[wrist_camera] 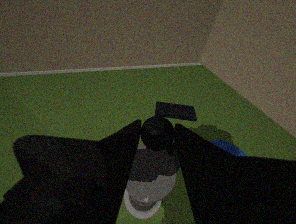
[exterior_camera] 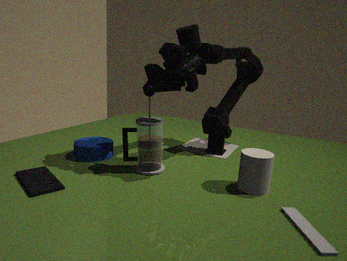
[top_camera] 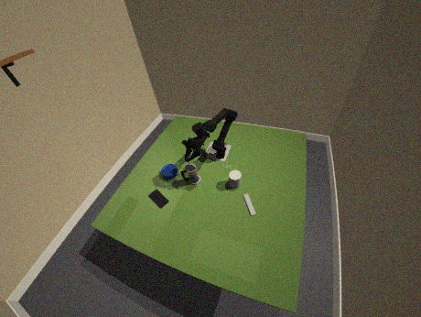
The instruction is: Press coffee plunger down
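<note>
Now: gripper tip 120 mm above the glass coffee press and 10 mm to the left of it. Round my gripper tip: grey strip: 410 mm to the left, 230 mm below, 90 mm ahead; blue round tin: 210 mm below, 200 mm to the right, 30 mm behind.
</note>
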